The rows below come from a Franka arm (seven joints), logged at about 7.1 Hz.
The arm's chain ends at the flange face. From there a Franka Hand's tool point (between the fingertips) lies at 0.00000 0.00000 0.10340 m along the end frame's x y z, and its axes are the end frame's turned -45 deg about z.
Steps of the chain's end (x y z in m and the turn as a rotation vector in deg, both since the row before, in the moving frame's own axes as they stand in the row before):
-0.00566 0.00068 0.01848 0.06 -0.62 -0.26
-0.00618 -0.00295 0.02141 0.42 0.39 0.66
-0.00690 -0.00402 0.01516 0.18 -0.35 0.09
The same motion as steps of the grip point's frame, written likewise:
-0.00520 -0.00439 0.01847 0.48 -0.40 -0.26
-0.00125 -0.00649 0.02140 0.02 0.57 0.66
-0.00225 -0.00840 0.01516 0.37 -0.12 0.09

